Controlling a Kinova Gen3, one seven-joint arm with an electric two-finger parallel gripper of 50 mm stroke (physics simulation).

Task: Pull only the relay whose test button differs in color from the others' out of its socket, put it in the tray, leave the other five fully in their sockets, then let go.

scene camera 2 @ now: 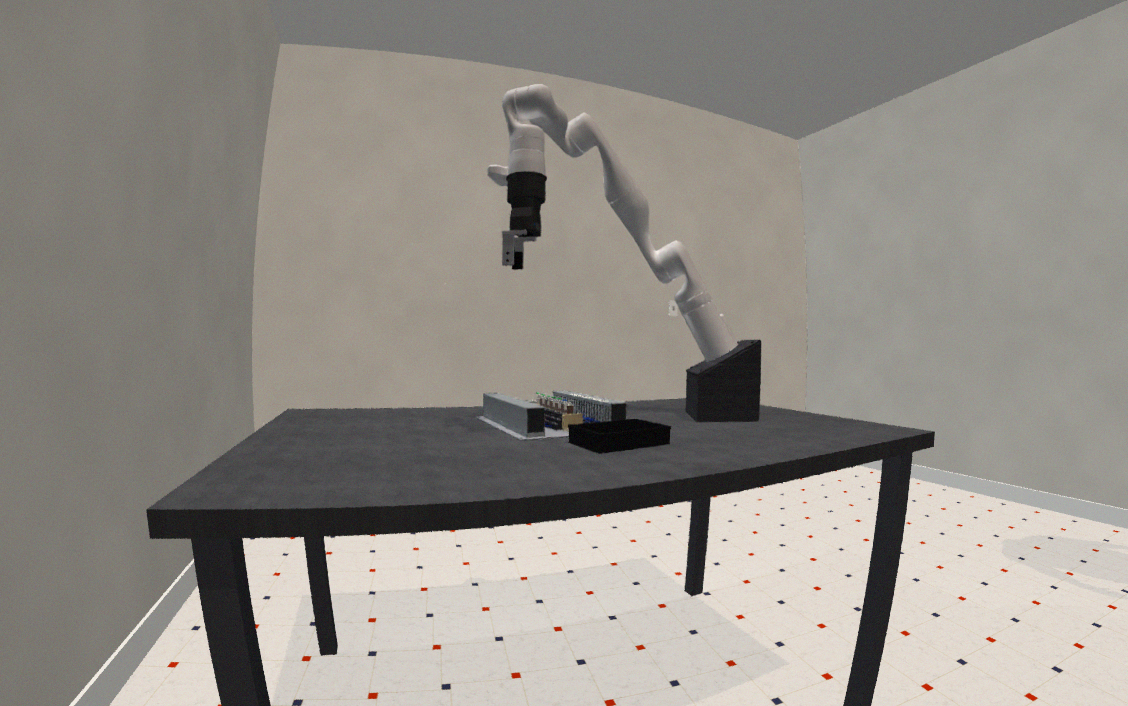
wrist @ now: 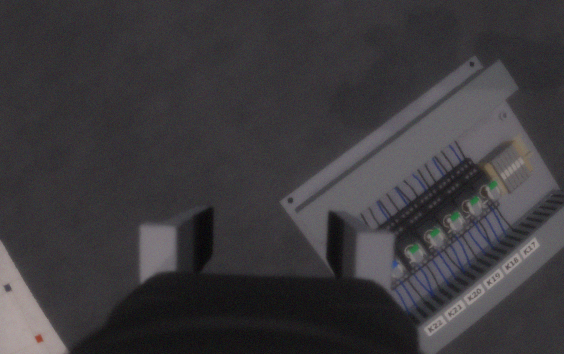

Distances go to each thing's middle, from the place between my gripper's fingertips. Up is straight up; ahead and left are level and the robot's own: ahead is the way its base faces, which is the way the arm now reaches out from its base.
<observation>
Right now my hand is 34 cm above the panel (wrist: 333, 170), 17 cm to the left of it and 13 cm past it.
</observation>
